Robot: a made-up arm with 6 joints.
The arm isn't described. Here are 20 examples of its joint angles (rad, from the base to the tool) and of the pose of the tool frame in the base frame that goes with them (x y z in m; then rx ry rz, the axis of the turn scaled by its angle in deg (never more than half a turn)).
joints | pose
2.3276 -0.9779 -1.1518 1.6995 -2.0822 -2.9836 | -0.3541 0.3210 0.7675 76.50 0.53 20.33
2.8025 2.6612 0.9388 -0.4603 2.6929 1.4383 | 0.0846 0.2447 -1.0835 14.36 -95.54 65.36
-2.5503 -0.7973 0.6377 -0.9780 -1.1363 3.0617 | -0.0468 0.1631 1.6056 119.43 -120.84 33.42
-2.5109 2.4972 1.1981 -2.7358 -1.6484 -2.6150 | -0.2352 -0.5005 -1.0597 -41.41 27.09 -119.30
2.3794 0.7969 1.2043 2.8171 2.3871 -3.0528 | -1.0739 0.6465 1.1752 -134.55 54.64 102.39
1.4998 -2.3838 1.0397 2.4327 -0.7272 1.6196 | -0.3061 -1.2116 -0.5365 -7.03 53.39 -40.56
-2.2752 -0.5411 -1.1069 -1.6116 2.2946 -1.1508 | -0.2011 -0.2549 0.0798 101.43 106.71 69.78
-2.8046 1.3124 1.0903 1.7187 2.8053 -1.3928 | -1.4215 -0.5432 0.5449 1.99 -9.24 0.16
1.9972 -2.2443 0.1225 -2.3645 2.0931 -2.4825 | 0.2131 -0.9674 0.7490 -2.82 -9.53 76.29
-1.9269 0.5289 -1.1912 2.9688 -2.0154 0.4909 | 0.1956 -0.2907 -0.0973 69.71 -131.90 -22.93
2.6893 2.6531 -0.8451 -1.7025 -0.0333 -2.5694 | 0.4253 -0.2489 0.3997 58.55 -33.03 -13.14
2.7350 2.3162 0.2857 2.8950 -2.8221 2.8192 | -0.1844 -0.2258 -0.9284 62.95 -3.94 143.27
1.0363 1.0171 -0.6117 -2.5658 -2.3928 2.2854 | -0.0649 0.3662 -0.2849 73.66 6.68 99.39
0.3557 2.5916 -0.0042 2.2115 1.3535 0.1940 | -0.4017 0.0351 -0.8487 43.47 36.50 141.05
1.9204 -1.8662 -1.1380 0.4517 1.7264 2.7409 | 0.2273 0.1356 0.8595 3.76 -60.03 -79.22
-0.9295 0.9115 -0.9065 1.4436 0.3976 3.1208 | 0.2759 -0.4308 -0.2875 136.21 47.05 -100.74
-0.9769 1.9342 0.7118 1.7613 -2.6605 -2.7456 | 0.6734 -0.8995 -0.6536 -79.25 -29.27 -140.13
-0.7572 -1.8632 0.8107 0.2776 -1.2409 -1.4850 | -1.2173 0.7680 0.4986 39.19 -96.27 17.30
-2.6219 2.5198 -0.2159 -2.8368 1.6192 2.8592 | 0.6083 0.0305 -0.4336 -119.47 -66.55 -83.37
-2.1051 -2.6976 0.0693 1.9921 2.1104 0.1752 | 0.7140 0.9746 -0.1102 91.13 -68.50 -37.49
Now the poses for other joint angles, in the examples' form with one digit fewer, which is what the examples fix.
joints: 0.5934 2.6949 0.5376 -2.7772 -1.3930 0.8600
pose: -0.437 0.031 -0.911 103.4 79.1 -21.2
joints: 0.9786 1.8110 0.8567 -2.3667 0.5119 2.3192
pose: 0.348 0.887 -0.685 -42.0 62.3 26.6
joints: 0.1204 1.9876 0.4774 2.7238 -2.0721 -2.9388
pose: 0.665 0.347 -0.826 -14.6 -30.1 -20.1
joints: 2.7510 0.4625 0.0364 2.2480 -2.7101 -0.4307
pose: -1.169 0.286 0.664 -37.2 -37.0 -11.1
